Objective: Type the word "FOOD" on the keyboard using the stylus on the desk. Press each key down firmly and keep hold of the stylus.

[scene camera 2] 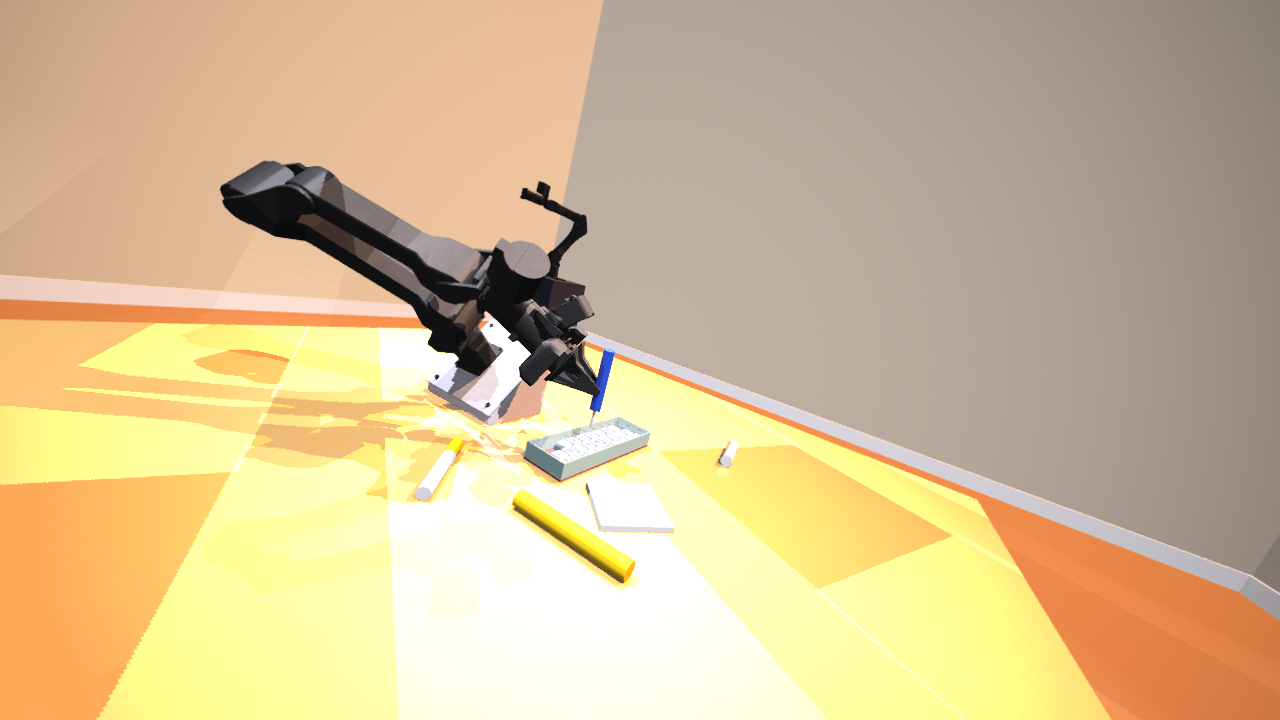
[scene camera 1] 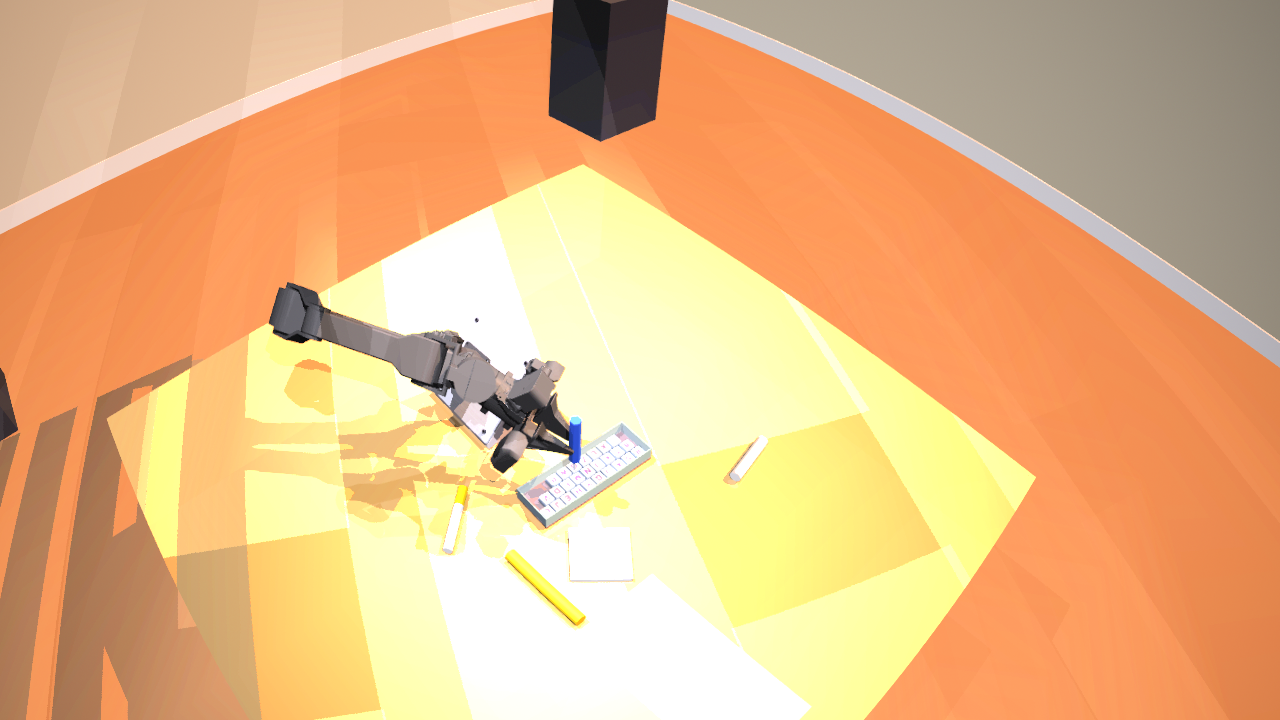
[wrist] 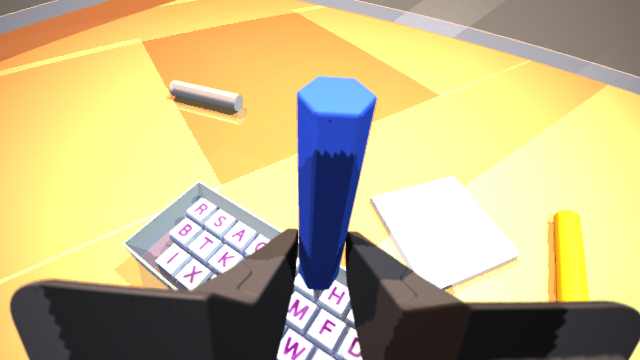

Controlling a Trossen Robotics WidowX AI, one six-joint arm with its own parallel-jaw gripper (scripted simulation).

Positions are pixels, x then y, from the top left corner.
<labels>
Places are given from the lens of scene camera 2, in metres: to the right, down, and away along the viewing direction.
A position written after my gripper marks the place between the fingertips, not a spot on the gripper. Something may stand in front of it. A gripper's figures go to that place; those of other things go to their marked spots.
my gripper [scene camera 2: 599, 391]: -0.06, 0.05, 0.59
blue stylus [scene camera 2: 608, 355]: -0.04, -0.01, 0.57
yellow cylinder [scene camera 2: 598, 550]: -0.04, 0.19, 0.40
white pad [scene camera 2: 619, 507]: -0.03, 0.18, 0.49
The marked spots on the yellow cylinder and the white pad are 0.10 m apart.
</labels>
